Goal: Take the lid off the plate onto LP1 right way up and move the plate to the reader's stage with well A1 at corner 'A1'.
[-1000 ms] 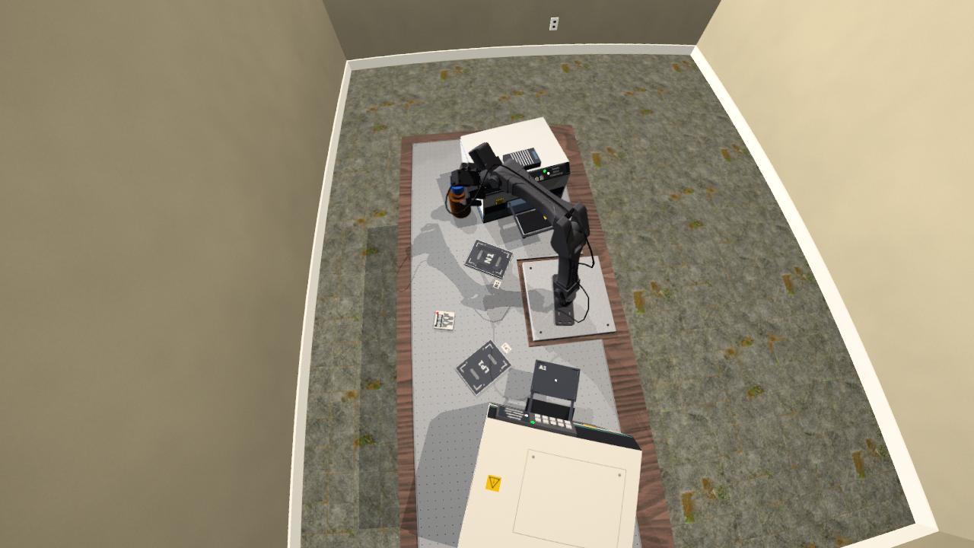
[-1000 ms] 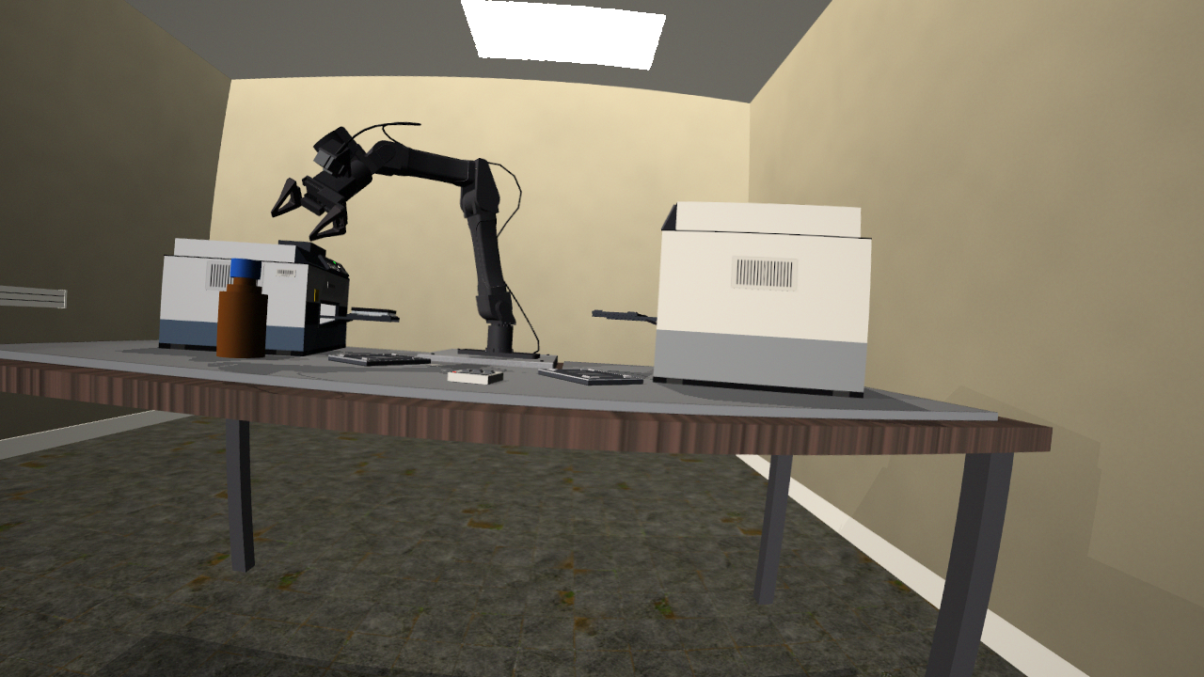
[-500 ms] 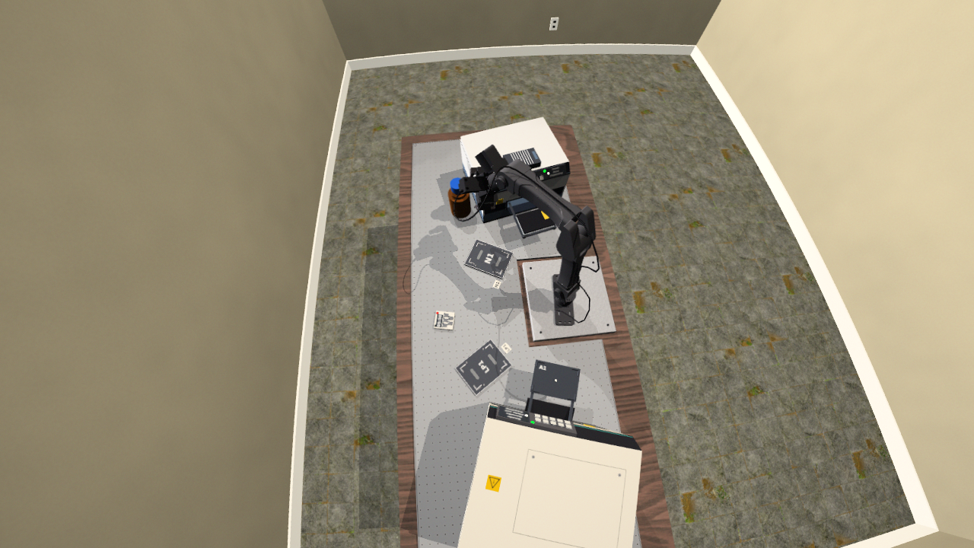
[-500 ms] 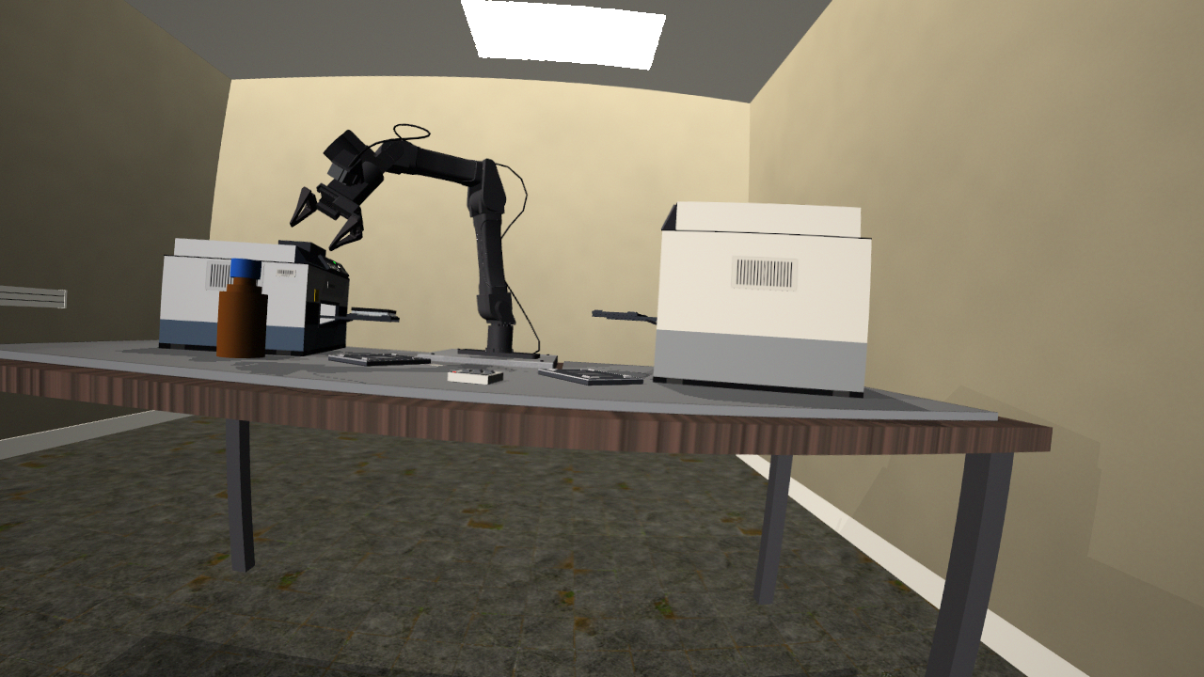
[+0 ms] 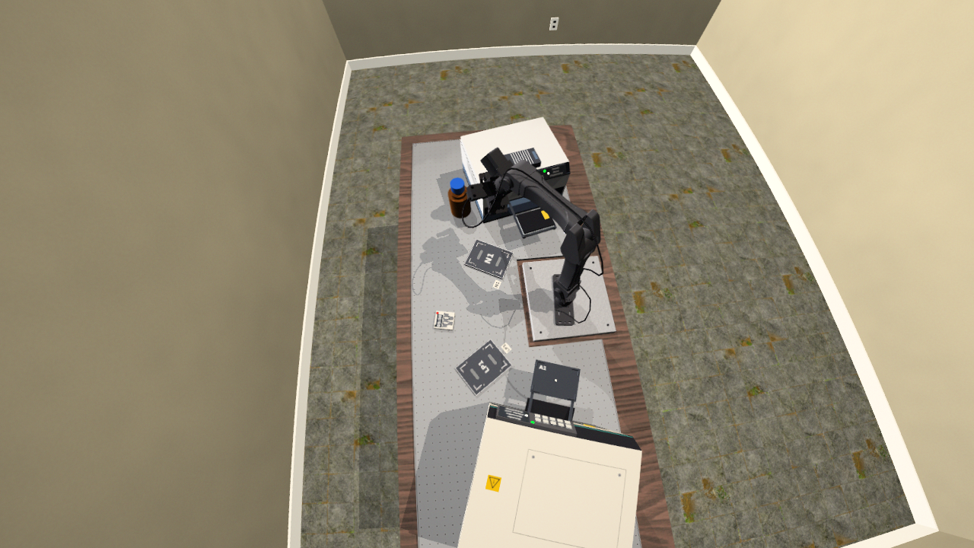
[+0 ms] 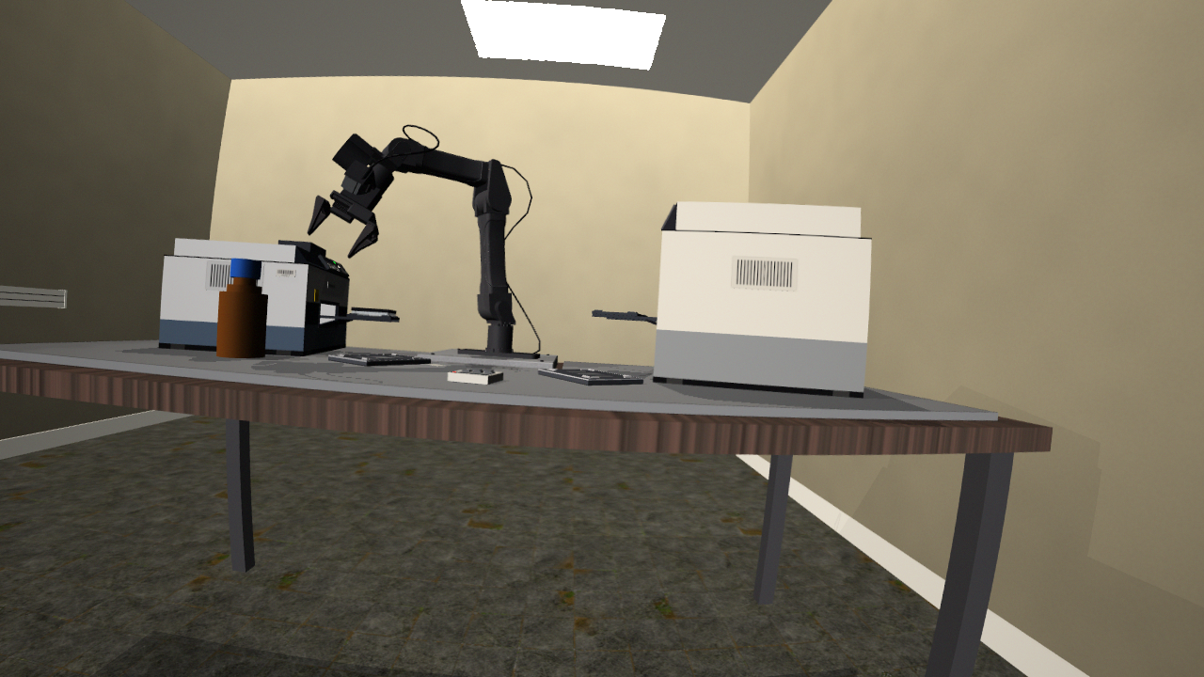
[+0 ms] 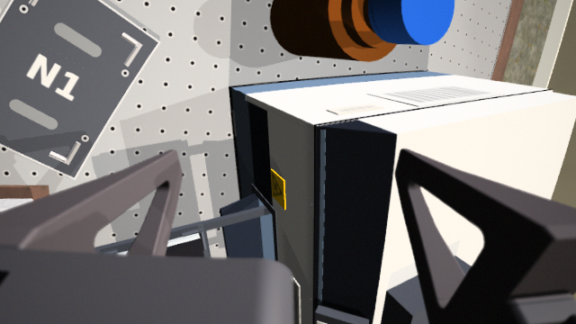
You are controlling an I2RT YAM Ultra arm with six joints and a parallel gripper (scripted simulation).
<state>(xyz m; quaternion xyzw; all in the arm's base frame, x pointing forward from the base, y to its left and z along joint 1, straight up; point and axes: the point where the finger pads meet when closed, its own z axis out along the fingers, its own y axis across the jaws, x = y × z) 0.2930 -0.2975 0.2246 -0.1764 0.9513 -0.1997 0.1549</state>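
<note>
My gripper is now 190 mm past the lid, 10 mm to the right of it and 130 mm above it. The rest, counted from my hand: LP1 tag (80 mm behind, 480 mm to the left, 240 mm below); then capped brown bottle (110 mm ahead, 100 mm to the right, 120 mm below); then clear well plate (190 mm behind, 10 mm to the left, 140 mm below).
</note>
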